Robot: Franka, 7 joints.
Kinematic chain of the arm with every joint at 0, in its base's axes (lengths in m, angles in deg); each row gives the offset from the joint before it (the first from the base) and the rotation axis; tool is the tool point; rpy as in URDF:
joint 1: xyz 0 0 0.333 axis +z
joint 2: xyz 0 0 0 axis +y
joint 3: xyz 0 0 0.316 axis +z
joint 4: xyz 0.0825 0 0 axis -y
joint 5: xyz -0.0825 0 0.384 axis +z
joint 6: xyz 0 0 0 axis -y
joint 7: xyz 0.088 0 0 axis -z
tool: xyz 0 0 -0.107 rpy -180 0 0
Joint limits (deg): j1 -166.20..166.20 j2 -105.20..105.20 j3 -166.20..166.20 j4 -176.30..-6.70 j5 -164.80..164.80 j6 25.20..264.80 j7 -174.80..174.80
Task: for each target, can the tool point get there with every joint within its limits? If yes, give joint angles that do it. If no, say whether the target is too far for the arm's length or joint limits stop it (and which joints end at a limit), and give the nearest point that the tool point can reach.
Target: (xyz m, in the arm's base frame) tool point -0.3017 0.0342 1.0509
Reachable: yes | joints -82.15 11.21 -106.75 -42.75 99.66 201.52 4.00
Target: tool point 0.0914 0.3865 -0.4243
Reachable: no: joint limits stop it (at a limit: joint 2) | nearest point 0.0882 0.3729 -0.3513 | short by 0.074 m
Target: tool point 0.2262 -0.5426 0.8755
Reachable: yes | joints -126.47 25.03 78.43 -66.91 -61.47 169.05 -91.16
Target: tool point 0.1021 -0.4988 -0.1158
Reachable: yes | joints -39.52 79.30 -27.05 -101.99 72.54 163.18 -33.32
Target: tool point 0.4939 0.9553 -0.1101
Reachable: no: too far | nearest point 0.3643 0.7046 0.0062 | short by 0.305 m
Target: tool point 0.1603 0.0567 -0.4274
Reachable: no: joint limits stop it (at a limit: joint 2) | nearest point 0.1739 0.0615 -0.3515 | short by 0.077 m
